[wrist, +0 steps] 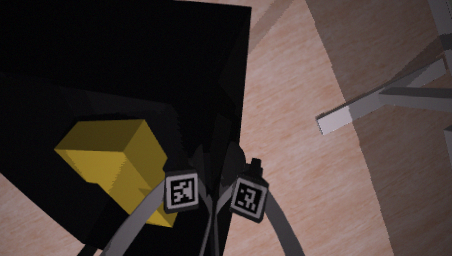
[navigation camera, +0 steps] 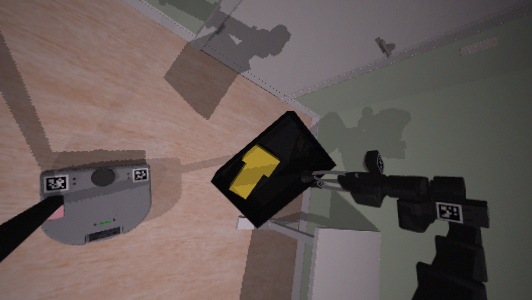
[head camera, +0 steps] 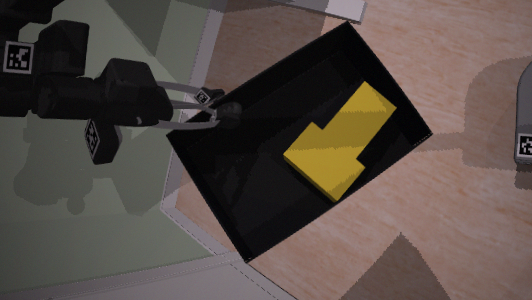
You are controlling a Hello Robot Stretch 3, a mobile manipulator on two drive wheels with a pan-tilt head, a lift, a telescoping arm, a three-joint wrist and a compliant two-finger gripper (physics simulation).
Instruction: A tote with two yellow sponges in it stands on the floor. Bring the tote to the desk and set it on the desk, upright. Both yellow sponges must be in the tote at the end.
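Frame: origin at the robot's base, x back, y down, z right, level; centimetres.
Seen in the pictures: gripper, fingertip midpoint: (navigation camera: 303, 178) (head camera: 235, 109); robot's base, link origin: (navigation camera: 103, 176).
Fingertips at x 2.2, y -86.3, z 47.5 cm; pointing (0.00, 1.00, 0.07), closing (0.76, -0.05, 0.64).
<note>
Offsets run from my fingertips to a thing's middle.
The black tote @[dx -4.0, dy +5.0, dz -8.3 cm] (head camera: 370, 60) (navigation camera: 275, 205) (wrist: 125, 40) has its open top facing up and hangs above the floor. Two yellow sponges lie in it, touching or overlapping: one sponge @[dx -0.7, dy +12.6, dz -13.1 cm] (head camera: 362, 110) (navigation camera: 245, 184) and the other sponge @[dx -6.9, dy +8.5, dz -10.0 cm] (head camera: 320, 160) (navigation camera: 261, 157). Yellow sponge surface also shows at the left in the wrist view. My gripper (head camera: 221, 105) (navigation camera: 313, 181) (wrist: 218, 159) is shut on a tote wall, one finger inside and one outside. Whether the tote tilts slightly is hard to tell. I cannot identify the desk for certain.
A white panel (navigation camera: 345, 265) stands beside the green wall (navigation camera: 425, 115), near my arm; it may belong to the desk. A pale foot bar (head camera: 345, 9) (navigation camera: 246, 223) (wrist: 335, 122) lies close to the tote. A pale door (navigation camera: 340, 30) is behind. My base (navigation camera: 100, 215) stands on the wood floor.
</note>
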